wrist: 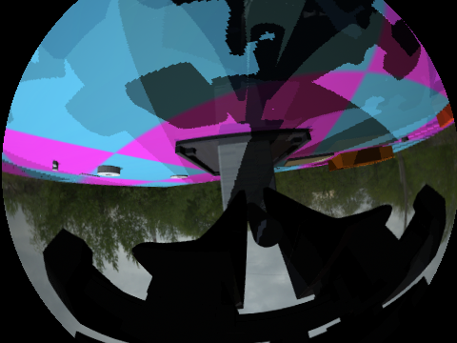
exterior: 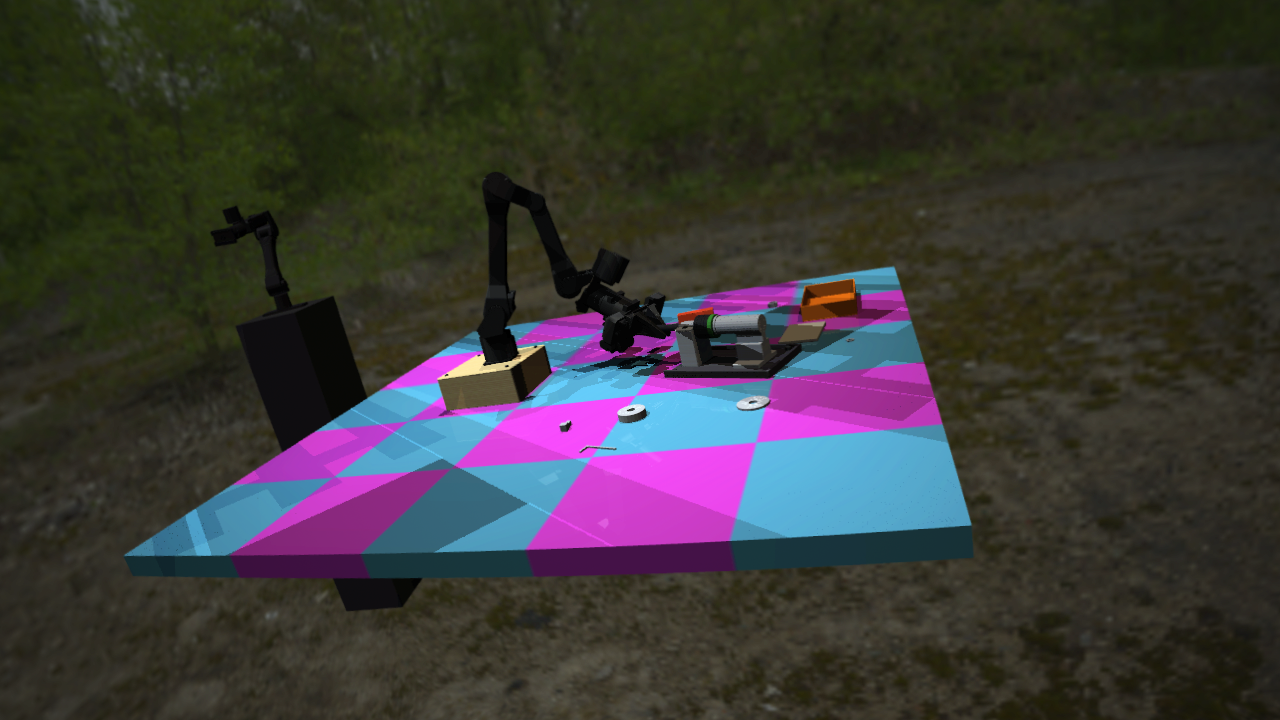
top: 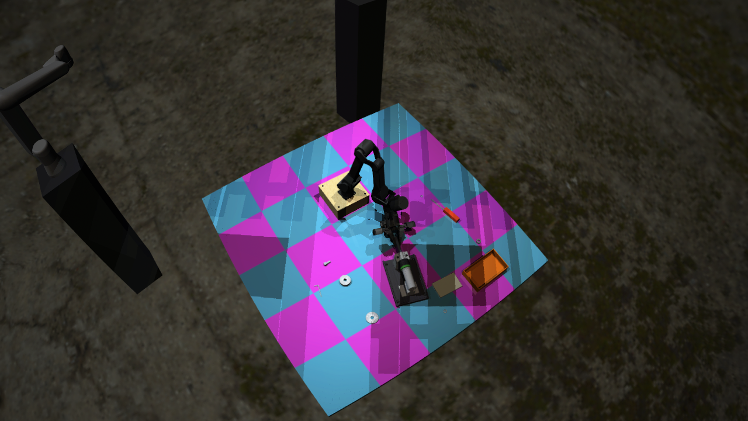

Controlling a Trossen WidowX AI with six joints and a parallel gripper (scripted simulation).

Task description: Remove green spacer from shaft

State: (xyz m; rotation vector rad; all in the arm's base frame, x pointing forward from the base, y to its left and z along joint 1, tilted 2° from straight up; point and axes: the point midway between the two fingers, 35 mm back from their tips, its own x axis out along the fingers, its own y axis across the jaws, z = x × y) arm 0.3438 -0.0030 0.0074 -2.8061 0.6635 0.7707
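Now: gripper tip 50 mm short of the thin shaft, 30 mm to the left of it and 20 mm below it. Round my gripper tip: small bolt 270 mm to the right, 170 mm behind, 60 mm below; then card 270 mm ahead, 60 mm to the left, 60 mm below; then green spacer 100 mm ahead, 50 mm to the right, 20 mm above.
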